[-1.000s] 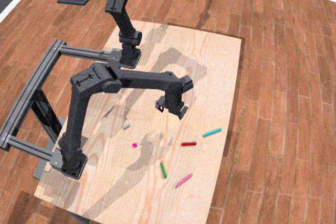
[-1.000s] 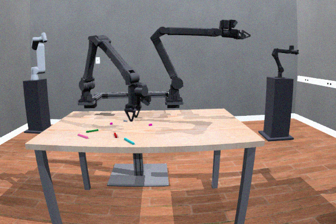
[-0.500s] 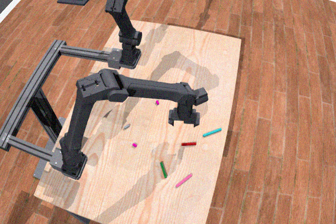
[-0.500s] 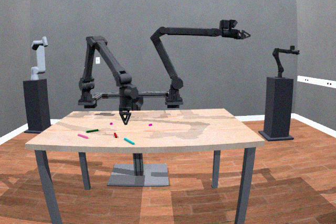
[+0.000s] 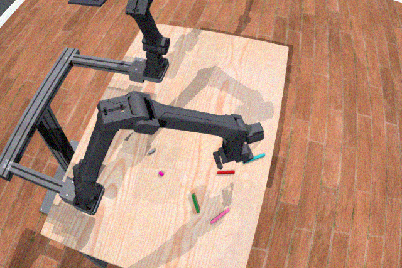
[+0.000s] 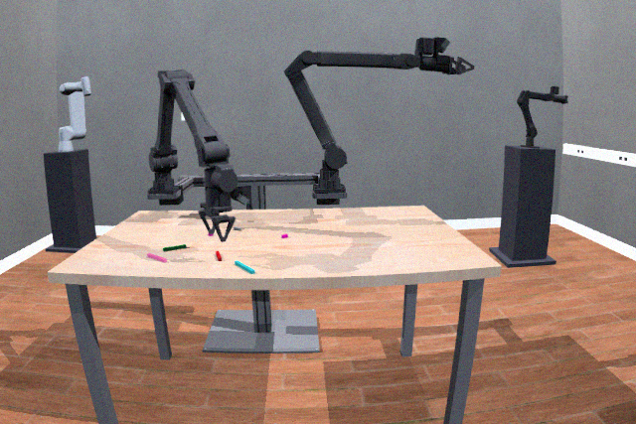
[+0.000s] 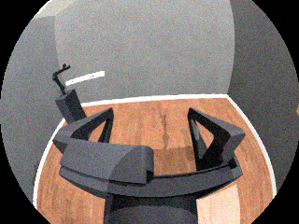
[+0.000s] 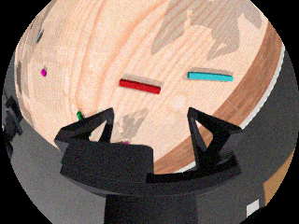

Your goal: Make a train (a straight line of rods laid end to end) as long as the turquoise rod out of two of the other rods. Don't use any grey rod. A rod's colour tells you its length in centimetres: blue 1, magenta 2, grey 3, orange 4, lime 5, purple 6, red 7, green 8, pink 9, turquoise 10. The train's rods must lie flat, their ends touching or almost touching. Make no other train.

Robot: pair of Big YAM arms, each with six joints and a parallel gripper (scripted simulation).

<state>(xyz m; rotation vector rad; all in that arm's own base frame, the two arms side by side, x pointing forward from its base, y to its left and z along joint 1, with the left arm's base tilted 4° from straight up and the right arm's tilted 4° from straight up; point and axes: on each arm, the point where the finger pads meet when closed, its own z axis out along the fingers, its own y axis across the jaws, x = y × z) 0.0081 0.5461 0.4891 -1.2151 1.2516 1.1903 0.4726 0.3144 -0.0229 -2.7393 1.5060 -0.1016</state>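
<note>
Now: the red rod 20 mm behind my right hand, 10 mm to the right of it and 70 mm below it. The rest, counted from my right hand: turquoise rod 70 mm ahead, 90 mm to the left, 70 mm below; then pink rod 20 mm ahead, 200 mm to the right, 70 mm below; then green rod 90 mm behind, 170 mm to the right, 70 mm below.
</note>
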